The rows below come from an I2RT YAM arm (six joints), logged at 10 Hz.
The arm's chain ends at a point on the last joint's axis. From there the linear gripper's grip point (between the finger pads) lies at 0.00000 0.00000 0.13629 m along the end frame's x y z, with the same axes.
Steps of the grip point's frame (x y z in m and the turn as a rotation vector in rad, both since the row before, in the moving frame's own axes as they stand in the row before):
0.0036, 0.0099, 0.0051, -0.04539, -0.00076, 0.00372
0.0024, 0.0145, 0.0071, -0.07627, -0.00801, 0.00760
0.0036, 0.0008, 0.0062, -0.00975, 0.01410, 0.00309
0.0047, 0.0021, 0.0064, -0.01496, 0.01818, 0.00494
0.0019, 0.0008, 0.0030, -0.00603, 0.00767, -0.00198
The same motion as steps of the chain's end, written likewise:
0.0037, 0.0037, 0.0052, -0.04539, -0.00076, 0.00372
0.0035, 0.0041, 0.0075, -0.07627, -0.00801, 0.00760
0.0017, -0.0005, 0.0062, -0.00975, 0.01410, 0.00309
0.0022, 0.0001, 0.0064, -0.01496, 0.01818, 0.00494
0.0009, 0.0000, 0.0030, -0.00603, 0.00767, -0.00198

